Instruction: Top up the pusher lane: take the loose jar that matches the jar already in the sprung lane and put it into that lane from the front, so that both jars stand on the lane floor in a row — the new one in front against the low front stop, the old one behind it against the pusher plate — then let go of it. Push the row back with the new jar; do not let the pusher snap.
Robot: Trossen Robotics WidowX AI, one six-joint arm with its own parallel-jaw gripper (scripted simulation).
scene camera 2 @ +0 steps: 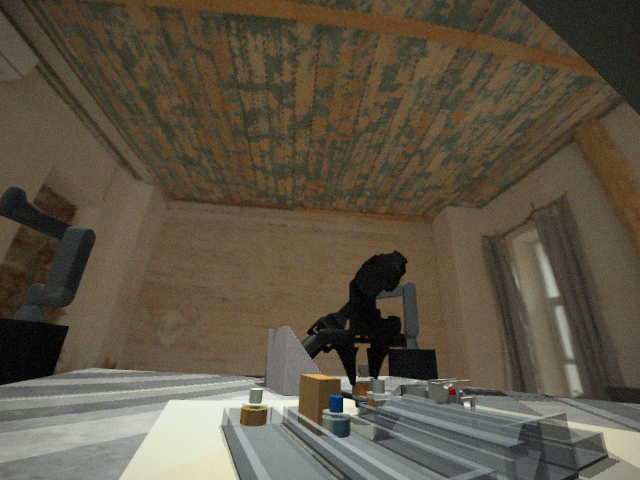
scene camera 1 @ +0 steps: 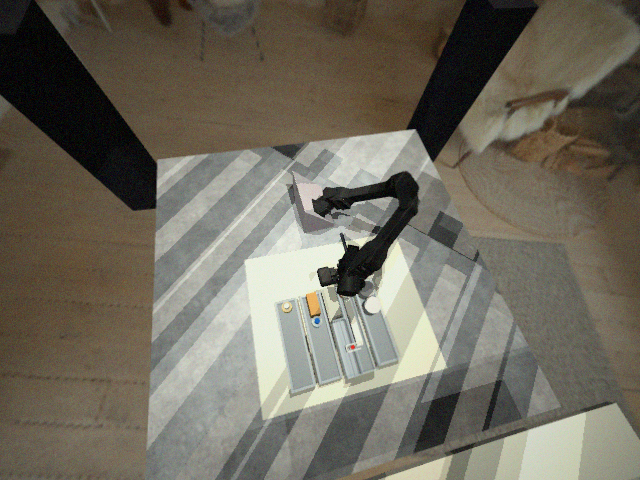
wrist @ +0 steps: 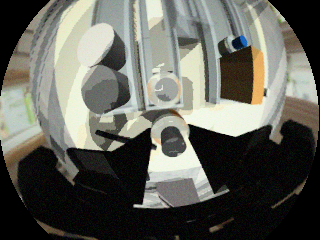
Labels:
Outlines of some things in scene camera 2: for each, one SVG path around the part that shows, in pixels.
The gripper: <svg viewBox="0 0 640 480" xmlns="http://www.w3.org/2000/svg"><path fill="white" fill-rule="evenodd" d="M375 303L350 304L349 310L346 310L346 314L349 315L349 329L320 329L316 336L316 344L336 344L336 346L332 346L332 349L336 349L352 386L355 386L356 383L355 356L359 348L354 347L354 343L370 343L371 348L366 349L369 374L374 379L378 378L386 355L394 350L390 349L390 347L407 347L406 337L403 333L400 333L402 328L401 318L397 316L388 316L387 319L381 318L380 309L376 309Z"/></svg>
A brown box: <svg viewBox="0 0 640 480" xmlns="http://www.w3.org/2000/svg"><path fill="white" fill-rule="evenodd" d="M300 374L298 412L322 427L322 412L325 409L330 409L331 395L340 396L341 379L320 374Z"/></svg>

